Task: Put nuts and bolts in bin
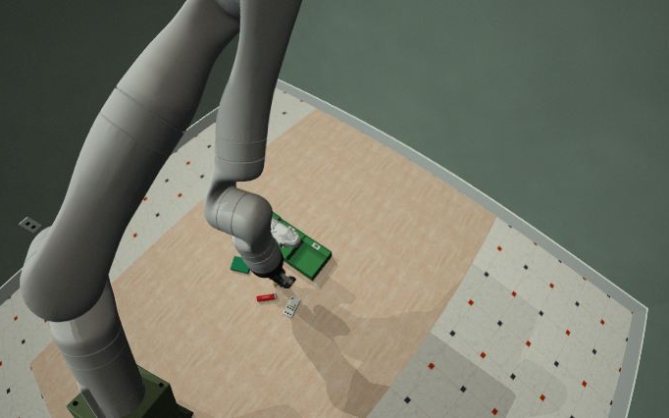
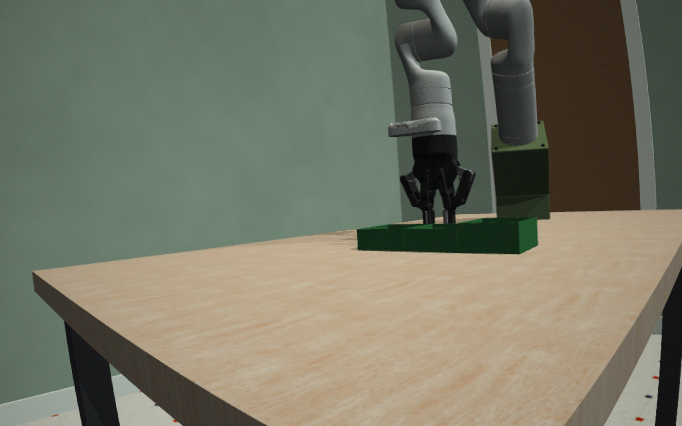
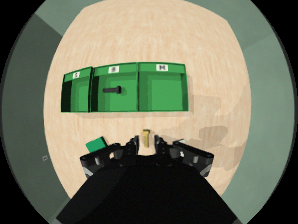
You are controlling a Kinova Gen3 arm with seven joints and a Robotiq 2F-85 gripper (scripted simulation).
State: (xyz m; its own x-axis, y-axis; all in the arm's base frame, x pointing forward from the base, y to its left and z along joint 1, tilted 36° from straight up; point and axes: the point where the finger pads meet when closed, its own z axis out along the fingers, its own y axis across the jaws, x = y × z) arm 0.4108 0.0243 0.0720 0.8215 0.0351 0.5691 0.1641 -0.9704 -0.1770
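Now: hand 3 cm above the brass bolt and 1 cm short of it. Also, from my hand: green bin: 8 cm ahead, 7 cm to the left, 1 cm below; white domino: 7 cm to the right, 3 cm below, 2 cm behind; red cylinder: 5 cm behind, 2 cm below, 1 cm to the right.
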